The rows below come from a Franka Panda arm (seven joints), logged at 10 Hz.
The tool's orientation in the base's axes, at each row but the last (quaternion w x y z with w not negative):
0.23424, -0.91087, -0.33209, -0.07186
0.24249, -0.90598, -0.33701, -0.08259
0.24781, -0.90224, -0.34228, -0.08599
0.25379, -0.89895, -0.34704, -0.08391
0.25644, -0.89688, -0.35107, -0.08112
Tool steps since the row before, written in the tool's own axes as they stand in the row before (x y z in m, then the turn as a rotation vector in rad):
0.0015, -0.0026, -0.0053, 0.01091, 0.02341, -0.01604
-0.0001, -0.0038, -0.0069, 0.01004, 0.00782, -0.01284
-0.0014, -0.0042, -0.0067, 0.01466, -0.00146, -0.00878
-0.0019, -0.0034, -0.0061, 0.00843, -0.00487, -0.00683
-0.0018, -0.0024, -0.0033, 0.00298, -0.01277, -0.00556
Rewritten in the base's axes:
-0.0004, 0.0001, 0.0061, 0.02374, -0.01705, 0.00837
-0.0025, -0.0010, 0.0074, 0.01289, -0.00575, 0.01130
-0.0037, -0.0015, 0.0070, 0.01017, 0.00493, 0.01290
-0.0035, -0.0021, 0.0060, 0.00321, 0.00446, 0.01055
-0.0028, -0.0013, 0.0032, -0.00617, 0.00682, 0.01087

